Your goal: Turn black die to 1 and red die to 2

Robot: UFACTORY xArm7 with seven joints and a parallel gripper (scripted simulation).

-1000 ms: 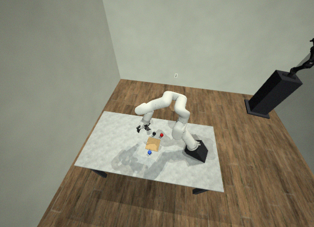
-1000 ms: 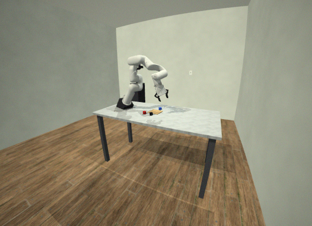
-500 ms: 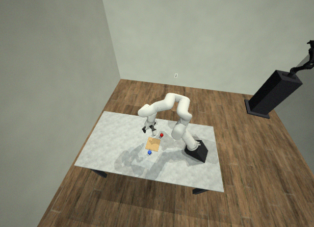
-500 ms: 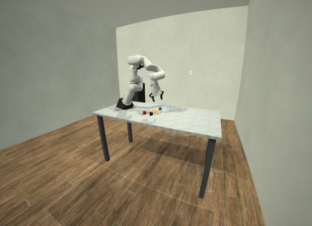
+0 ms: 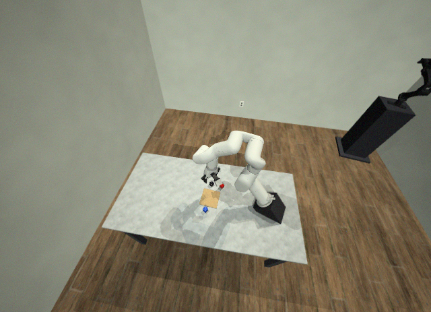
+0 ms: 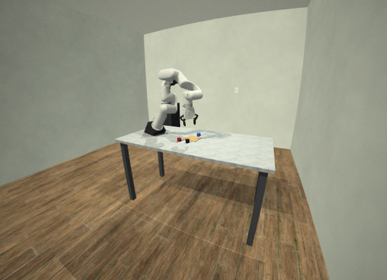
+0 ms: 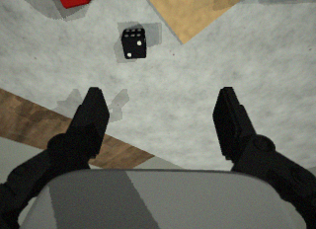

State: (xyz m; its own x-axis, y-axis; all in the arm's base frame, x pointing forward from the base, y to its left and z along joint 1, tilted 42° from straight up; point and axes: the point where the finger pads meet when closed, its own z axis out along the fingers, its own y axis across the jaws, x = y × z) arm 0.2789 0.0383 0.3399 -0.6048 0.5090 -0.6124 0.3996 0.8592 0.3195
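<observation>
The black die lies 40 mm to the right of my hand and 150 mm below it. The rest, counted from my hand: blue die: 20 mm behind, 190 mm to the left, 150 mm below; red die: 90 mm behind, 40 mm to the right, 150 mm below; tan mat: 30 mm behind, 80 mm to the left, 160 mm below.
</observation>
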